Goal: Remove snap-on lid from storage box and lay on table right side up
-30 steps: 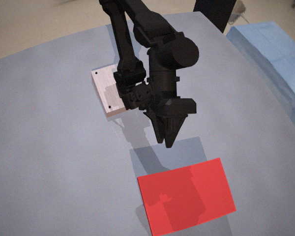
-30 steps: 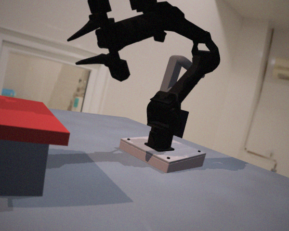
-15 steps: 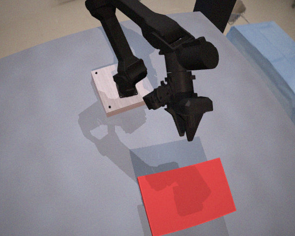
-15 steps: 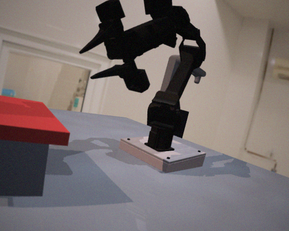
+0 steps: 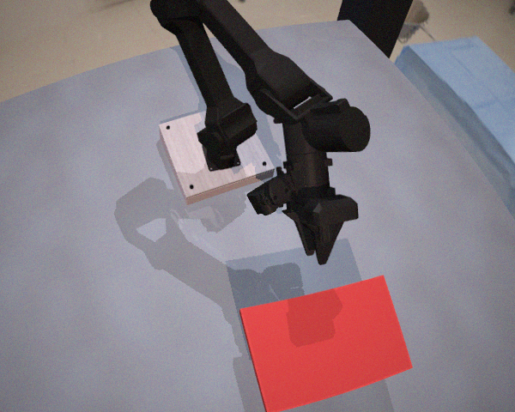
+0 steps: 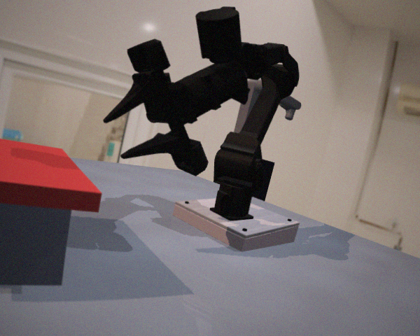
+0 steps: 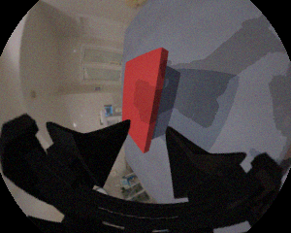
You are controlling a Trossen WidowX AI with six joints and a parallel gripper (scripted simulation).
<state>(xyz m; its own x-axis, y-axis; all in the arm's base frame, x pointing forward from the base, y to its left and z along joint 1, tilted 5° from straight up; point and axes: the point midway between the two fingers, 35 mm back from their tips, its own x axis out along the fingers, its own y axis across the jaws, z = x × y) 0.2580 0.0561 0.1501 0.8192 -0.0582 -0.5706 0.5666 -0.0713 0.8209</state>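
My gripper tip is 120 mm short of the red lid, 40 mm above it and 10 mm to the left of it. Also, from my gripper tip: storage box: 120 mm ahead, 90 mm below, 10 mm to the right.
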